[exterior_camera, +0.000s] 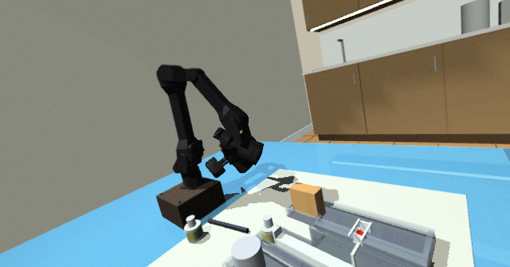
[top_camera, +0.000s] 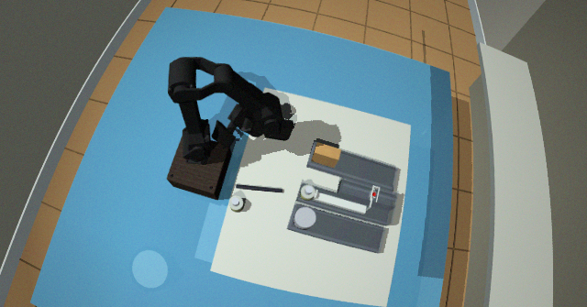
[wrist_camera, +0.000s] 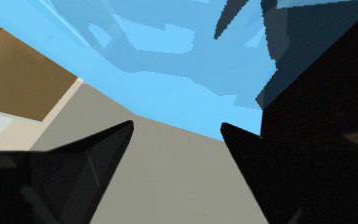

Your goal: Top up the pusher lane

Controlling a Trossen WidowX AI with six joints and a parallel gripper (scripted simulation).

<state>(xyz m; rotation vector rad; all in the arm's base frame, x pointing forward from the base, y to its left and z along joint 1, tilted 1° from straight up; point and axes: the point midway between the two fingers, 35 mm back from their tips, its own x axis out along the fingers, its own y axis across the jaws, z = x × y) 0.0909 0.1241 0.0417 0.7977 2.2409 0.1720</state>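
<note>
Right now my gripper tip is 31 cm to the left of the wide grey cylinder jar, 25 cm short of it and 7 cm above it. From my gripper tip the other things lie so: brown box: 31 cm ahead, 11 cm to the right, 6 cm below; then grey pusher lane: 41 cm ahead, 25 cm to the right, 8 cm below; then thin dark rod: 22 cm to the right, 11 cm ahead, 9 cm below.
</note>
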